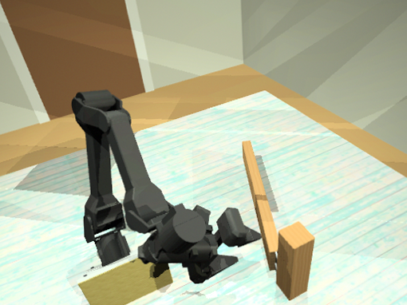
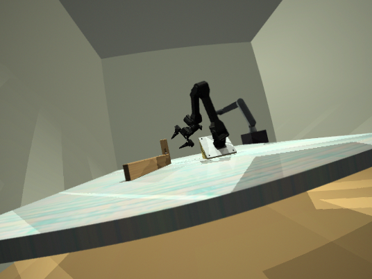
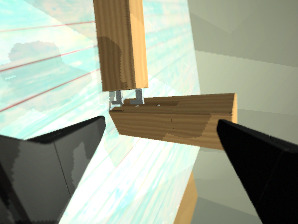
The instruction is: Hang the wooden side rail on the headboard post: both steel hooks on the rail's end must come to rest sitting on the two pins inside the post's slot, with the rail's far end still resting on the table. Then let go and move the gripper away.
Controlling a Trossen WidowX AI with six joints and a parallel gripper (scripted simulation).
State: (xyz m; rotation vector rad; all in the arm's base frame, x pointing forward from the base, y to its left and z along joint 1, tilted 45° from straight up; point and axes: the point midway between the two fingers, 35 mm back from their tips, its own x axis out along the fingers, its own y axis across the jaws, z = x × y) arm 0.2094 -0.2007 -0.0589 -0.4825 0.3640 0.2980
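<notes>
Right now the headboard post is 70 mm ahead of my gripper tip, 50 mm to the right of it and 40 mm below it.
</notes>
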